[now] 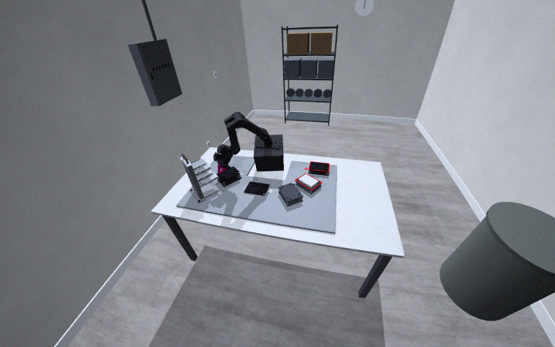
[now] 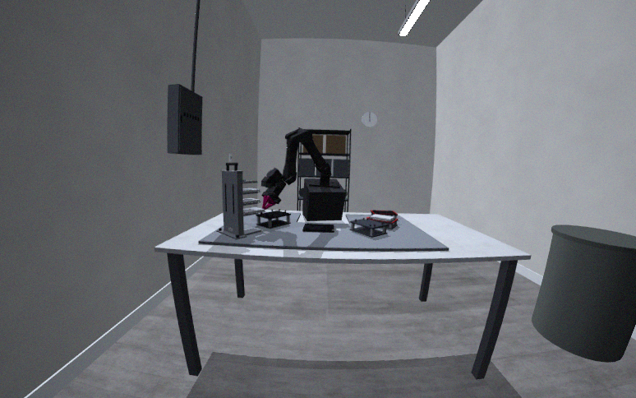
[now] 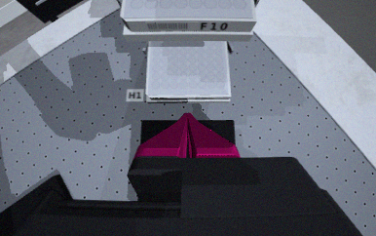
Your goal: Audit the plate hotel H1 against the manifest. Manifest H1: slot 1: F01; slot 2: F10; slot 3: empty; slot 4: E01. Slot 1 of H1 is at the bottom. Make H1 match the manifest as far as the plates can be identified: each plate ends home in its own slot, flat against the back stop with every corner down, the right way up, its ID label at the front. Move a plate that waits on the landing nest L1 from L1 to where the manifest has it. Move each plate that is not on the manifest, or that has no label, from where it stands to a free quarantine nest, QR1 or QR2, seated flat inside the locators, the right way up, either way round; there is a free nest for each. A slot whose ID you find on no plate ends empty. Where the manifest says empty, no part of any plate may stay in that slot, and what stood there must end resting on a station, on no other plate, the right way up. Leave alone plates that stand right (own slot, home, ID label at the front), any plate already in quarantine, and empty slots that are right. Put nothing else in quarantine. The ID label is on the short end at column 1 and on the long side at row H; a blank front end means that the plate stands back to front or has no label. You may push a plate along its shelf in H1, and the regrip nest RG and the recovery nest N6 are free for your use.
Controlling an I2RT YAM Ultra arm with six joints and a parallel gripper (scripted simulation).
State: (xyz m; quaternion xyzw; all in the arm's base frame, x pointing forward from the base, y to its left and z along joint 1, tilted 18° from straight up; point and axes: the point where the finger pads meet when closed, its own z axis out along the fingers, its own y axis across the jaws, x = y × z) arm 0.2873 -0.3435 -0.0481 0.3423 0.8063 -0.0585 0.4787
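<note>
The black regrip nest is 6 cm behind my hand, 5 cm to the left of it and 4 cm below it. Round my hand: H1 tag 11 cm ahead, 3 cm to the left, 10 cm below.
</note>
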